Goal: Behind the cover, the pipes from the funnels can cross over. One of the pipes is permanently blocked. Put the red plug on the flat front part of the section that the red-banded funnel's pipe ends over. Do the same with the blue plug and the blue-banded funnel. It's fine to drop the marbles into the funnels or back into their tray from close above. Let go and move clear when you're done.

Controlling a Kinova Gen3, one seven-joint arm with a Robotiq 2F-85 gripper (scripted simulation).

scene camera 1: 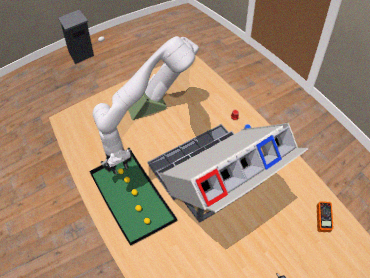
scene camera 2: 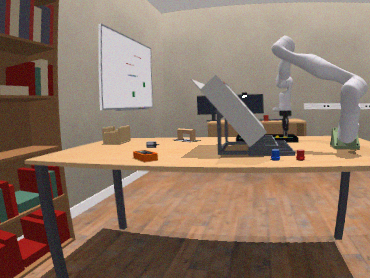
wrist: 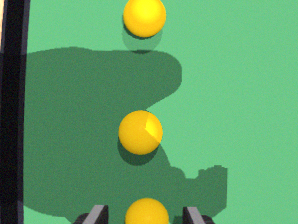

Labels:
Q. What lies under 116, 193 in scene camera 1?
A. A green marble tray.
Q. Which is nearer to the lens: the yellow marble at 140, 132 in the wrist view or the green marble tray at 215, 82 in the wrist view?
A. The yellow marble.

